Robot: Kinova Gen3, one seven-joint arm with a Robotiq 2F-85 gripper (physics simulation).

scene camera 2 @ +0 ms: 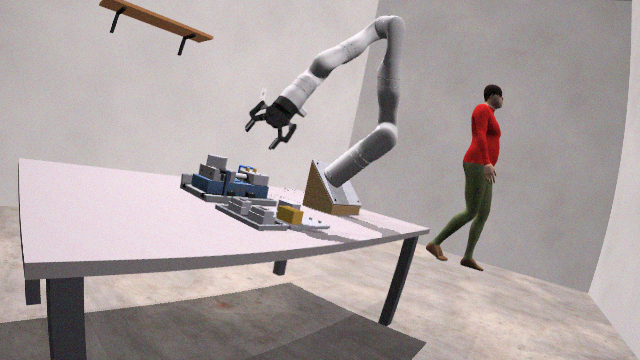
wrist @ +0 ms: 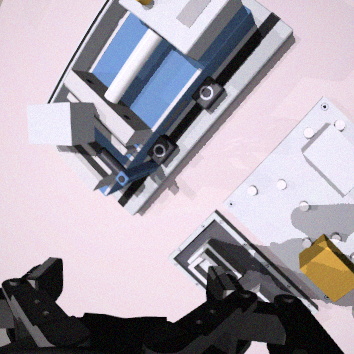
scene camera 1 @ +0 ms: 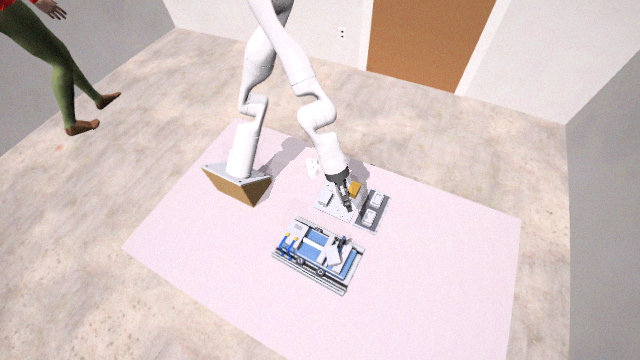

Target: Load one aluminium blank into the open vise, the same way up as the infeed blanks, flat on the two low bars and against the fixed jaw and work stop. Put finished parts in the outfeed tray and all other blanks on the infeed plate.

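Frame: origin at the arm's base, x left, y back, z up, level; millimetres.
Where they show: gripper, fingertip midpoint: (scene camera 2: 257, 139) (wrist: 134, 278) (scene camera 1: 347, 202); arm's base, link origin: (scene camera 2: 332, 178) (scene camera 1: 239, 174).
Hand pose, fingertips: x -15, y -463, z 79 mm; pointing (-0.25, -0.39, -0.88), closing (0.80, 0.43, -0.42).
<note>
Each offset is from my fingertips to the centre of the thing. "*": to the spot under its first point.
My gripper (scene camera 1: 348, 208) (scene camera 2: 260, 138) (wrist: 134, 278) is open and empty, high above the table. The blue vise {dx -142, dy +62, dz -159 mm} (scene camera 1: 310, 251) (scene camera 2: 207, 186) (wrist: 170, 90) holds a grey blank {dx -161, dy -3, dz -94 mm} (scene camera 1: 333, 255) (scene camera 2: 216, 162) (wrist: 50, 124) at its jaw end; it sits skewed and stands above the jaws. Its contact with bars, jaw and stop is hidden. Another grey blank {dx +82, dy +115, dz -182 mm} (scene camera 1: 325, 197) (wrist: 332, 157) lies on the white infeed plate {dx +121, dy +64, dz -204 mm} (scene camera 1: 332, 210) (scene camera 2: 315, 226) (wrist: 265, 215), with a yellow block {dx +161, dy +16, dz -182 mm} (scene camera 1: 354, 189) (scene camera 2: 290, 215) (wrist: 327, 270). Two finished parts {* dx +58, dy -81, dz -181 mm} (scene camera 1: 369, 217) {* dx +162, dy -106, dz -179 mm} (scene camera 2: 261, 214) lie in the dark outfeed tray (scene camera 1: 379, 219) (wrist: 192, 236).
Two blue hoses (scene camera 1: 288, 246) with yellow fittings rise at the vise's other end. A dark bracket {* dx -95, dy -17, dz -113 mm} (scene camera 1: 342, 241) with a blue arm (wrist: 121, 178) stands beside the skewed blank. The arm's wedge base (scene camera 1: 235, 190) (scene camera 2: 325, 197) is on the table. A person (scene camera 1: 65, 70) (scene camera 2: 482, 145) stands beyond the table.
</note>
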